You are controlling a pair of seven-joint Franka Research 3 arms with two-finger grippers.
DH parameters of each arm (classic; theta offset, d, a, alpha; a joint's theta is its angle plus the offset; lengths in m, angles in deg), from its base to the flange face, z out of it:
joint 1: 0 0.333 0 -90
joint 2: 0 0 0 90
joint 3: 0 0.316 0.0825 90
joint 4: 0 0 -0.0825 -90
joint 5: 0 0.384 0 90
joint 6: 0 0 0.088 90
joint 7: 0 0.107 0 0
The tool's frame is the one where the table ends.
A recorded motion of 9 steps. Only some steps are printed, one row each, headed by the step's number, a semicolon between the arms.
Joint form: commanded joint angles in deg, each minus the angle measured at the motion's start. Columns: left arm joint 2, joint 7, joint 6, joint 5, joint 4, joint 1, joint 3; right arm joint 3, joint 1, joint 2, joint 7, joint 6, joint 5, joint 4.
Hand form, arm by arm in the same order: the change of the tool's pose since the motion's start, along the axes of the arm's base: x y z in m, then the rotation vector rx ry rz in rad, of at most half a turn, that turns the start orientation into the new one. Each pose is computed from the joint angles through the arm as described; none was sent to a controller.
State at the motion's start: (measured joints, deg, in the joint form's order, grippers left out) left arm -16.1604 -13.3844 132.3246 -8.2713 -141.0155 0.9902 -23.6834; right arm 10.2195 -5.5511 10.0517 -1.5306 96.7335 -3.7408 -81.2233
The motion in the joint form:
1: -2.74 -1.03 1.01 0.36 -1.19 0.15 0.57; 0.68 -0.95 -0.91 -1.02 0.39 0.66 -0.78
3: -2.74 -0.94 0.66 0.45 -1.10 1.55 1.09; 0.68 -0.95 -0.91 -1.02 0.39 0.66 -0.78
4: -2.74 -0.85 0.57 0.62 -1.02 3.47 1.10; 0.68 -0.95 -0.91 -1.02 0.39 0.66 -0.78
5: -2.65 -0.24 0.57 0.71 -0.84 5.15 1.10; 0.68 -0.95 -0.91 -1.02 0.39 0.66 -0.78
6: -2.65 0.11 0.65 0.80 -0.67 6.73 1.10; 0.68 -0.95 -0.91 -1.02 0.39 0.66 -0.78
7: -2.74 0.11 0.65 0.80 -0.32 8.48 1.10; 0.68 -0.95 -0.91 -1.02 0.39 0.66 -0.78
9: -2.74 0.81 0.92 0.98 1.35 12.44 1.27; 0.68 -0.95 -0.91 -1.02 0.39 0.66 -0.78
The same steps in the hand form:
1: -0.0043 0.0078 0.0126 0.0029 -0.0464 0.0287; -0.0040 -0.0017 0.0039 0.0094 -0.0080 0.0132
3: 0.0010 0.0218 0.0132 0.0034 -0.0424 0.0592; -0.0040 -0.0017 0.0039 0.0094 -0.0080 0.0132
4: 0.0062 0.0360 0.0137 0.0065 -0.0428 0.0894; -0.0040 -0.0017 0.0039 0.0094 -0.0080 0.0132
5: 0.0111 0.0482 0.0145 0.0087 -0.0447 0.1069; -0.0040 -0.0017 0.0039 0.0094 -0.0080 0.0132
6: 0.0153 0.0598 0.0161 0.0101 -0.0492 0.1272; -0.0040 -0.0017 0.0039 0.0094 -0.0080 0.0132
7: 0.0200 0.0725 0.0196 0.0093 -0.0565 0.1570; -0.0040 -0.0017 0.0039 0.0094 -0.0080 0.0132
9: 0.0334 0.1018 0.0339 0.0066 -0.0897 0.2117; -0.0040 -0.0017 0.0039 0.0094 -0.0080 0.0132

